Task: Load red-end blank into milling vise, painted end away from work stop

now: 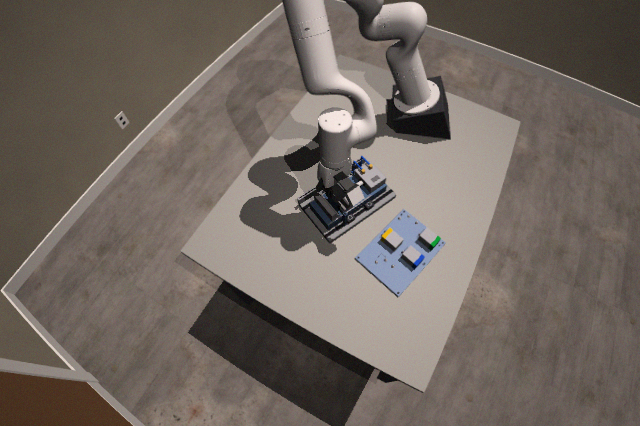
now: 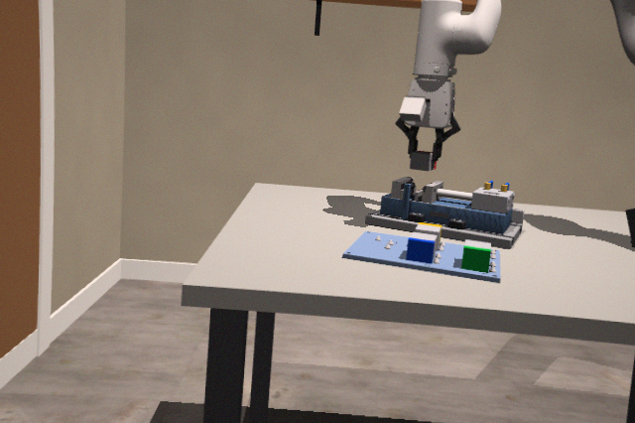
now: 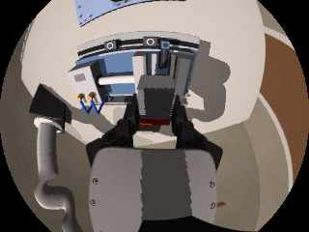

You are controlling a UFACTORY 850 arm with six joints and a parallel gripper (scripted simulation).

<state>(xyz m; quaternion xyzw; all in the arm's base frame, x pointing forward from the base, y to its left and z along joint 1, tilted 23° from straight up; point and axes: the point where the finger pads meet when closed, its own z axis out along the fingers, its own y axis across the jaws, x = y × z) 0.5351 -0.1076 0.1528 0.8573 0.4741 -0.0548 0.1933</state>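
My gripper is now 90 mm above the fixed jaw, 30 mm short of it and 20 mm to the left of it. From my hand the other things lie so: hose block (130 mm behind, 90 mm below, 80 mm to the left); then milling vise (130 mm below, 50 mm behind, 30 mm to the left); then red-ended blank (20 mm below).
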